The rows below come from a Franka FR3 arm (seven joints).
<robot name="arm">
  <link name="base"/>
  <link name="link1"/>
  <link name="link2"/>
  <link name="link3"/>
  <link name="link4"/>
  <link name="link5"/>
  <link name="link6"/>
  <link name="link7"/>
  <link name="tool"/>
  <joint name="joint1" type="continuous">
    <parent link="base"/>
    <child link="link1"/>
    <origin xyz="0 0 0.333"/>
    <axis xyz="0 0 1"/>
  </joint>
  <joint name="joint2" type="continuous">
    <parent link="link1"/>
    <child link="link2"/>
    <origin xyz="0 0 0"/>
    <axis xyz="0 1 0"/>
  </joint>
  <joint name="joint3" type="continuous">
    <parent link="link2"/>
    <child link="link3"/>
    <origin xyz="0 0 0.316"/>
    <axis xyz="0 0 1"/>
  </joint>
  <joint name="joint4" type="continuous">
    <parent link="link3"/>
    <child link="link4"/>
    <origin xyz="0.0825 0 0"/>
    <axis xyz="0 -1 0"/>
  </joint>
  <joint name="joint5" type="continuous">
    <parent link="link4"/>
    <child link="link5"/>
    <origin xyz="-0.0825 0 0.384"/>
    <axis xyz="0 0 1"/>
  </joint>
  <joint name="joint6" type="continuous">
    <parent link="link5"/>
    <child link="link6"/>
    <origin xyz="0 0 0"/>
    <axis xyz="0 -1 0"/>
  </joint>
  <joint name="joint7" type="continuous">
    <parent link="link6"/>
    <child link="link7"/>
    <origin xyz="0.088 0 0"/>
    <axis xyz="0 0 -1"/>
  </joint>
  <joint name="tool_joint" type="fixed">
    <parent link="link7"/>
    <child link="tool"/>
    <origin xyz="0 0 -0.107" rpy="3.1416 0 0"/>
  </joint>
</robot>
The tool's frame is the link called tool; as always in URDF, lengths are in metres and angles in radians. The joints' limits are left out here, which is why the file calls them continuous.
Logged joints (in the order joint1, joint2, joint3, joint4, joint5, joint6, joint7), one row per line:
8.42, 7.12, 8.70, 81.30, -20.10, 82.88, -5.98
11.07, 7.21, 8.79, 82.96, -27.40, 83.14, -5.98
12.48, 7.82, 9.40, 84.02, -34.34, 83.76, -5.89
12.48, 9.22, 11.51, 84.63, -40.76, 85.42, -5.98
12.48, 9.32, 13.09, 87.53, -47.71, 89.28, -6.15
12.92, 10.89, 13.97, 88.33, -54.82, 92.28, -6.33
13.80, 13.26, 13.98, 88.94, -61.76, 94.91, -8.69
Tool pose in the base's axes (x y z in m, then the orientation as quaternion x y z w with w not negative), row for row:
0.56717, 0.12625, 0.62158, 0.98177, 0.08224, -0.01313, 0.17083
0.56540, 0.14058, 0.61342, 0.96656, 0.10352, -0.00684, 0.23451
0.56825, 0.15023, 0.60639, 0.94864, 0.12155, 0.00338, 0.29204
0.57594, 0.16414, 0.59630, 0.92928, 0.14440, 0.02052, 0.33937
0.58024, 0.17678, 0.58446, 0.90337, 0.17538, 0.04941, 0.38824
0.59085, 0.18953, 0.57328, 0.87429, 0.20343, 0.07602, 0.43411
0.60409, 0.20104, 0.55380, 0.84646, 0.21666, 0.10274, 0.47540
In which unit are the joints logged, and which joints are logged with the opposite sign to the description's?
The joints are logged in degrees. Opposite sign: joint4, joint7.
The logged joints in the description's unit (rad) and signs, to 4 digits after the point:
0.1470, 0.1243, 0.1518, -1.4190, -0.3508, 1.4465, 0.1044
0.1932, 0.1258, 0.1534, -1.4479, -0.4782, 1.4511, 0.1044
0.2178, 0.1365, 0.1641, -1.4664, -0.5993, 1.4619, 0.1028
0.2178, 0.1609, 0.2009, -1.4771, -0.7114, 1.4909, 0.1044
0.2178, 0.1627, 0.2285, -1.5277, -0.8327, 1.5582, 0.1073
0.2255, 0.1901, 0.2438, -1.5416, -0.9568, 1.6106, 0.1105
0.2409, 0.2314, 0.2440, -1.5523, -1.0779, 1.6565, 0.1517

